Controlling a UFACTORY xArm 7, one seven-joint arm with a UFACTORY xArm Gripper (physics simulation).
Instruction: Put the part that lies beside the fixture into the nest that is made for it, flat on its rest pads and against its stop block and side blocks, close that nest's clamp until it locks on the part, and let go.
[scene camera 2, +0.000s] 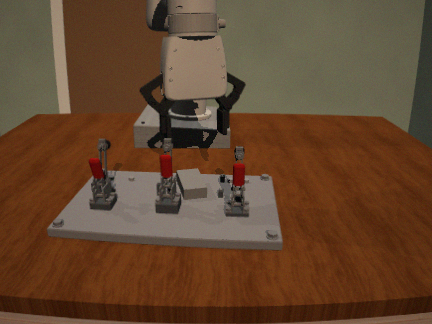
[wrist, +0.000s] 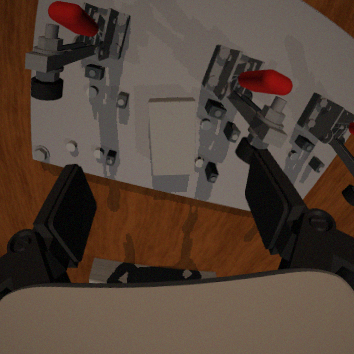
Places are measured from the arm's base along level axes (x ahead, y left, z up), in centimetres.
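Where they show: gripper, between the fingertips: (scene camera 2: 195, 135) (wrist: 167, 178); arm's base, origin of its link: (scene camera 2: 188, 114).
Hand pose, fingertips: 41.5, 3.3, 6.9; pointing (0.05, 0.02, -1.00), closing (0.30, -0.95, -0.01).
Things, the pixels of their top centre, and the offset from my fingertips, as dx, dy, dz. "spot": a spot on its surface instead. Level surfaces: height alone.
- plain grey block, centre of its top: (wrist: 172, 143) (scene camera 2: 191, 176) -1.9, -0.9, -7.9
- fixture plate, centre of its top: (wrist: 213, 102) (scene camera 2: 172, 199) +1.9, -4.0, -10.7
- middle clamp, a spot on its surface: (wrist: 265, 81) spot: +5.7, -3.6, -1.3
- third clamp, a spot on its surface: (wrist: 320, 117) spot: +4.1, -14.2, -8.6
- pad, centre of its top: (wrist: 91, 92) +0.6, +7.2, -10.0
- wooden table, height of its surface: dz -12.1
The part, a plain grey block (scene camera 2: 192, 184) (wrist: 172, 137), lies on the fixture plate (scene camera 2: 200, 225) (wrist: 165, 65) between the middle clamp (scene camera 2: 167, 192) (wrist: 265, 81) and the clamp at the right in the scene view (scene camera 2: 239, 175), which is at the left in the wrist view (wrist: 72, 17). The third clamp (scene camera 2: 96, 168) (wrist: 320, 117) stands at the plate's other end. All three clamp arms are raised. Small dark blocks and round pads show beside the clamps, such as a block (wrist: 122, 100) and a pad (wrist: 93, 92). My gripper (scene camera 2: 194, 131) (wrist: 167, 178) is wide open and empty, above and robot-side of the part.
The robot base (scene camera 2: 145, 136) stands behind the plate on the wooden table (scene camera 2: 340, 225) (wrist: 150, 225). Bolt heads (scene camera 2: 58, 222) (scene camera 2: 271, 234) (wrist: 41, 153) rise at the plate's corners. The raised clamp arms and red handles stand on either side of the part.
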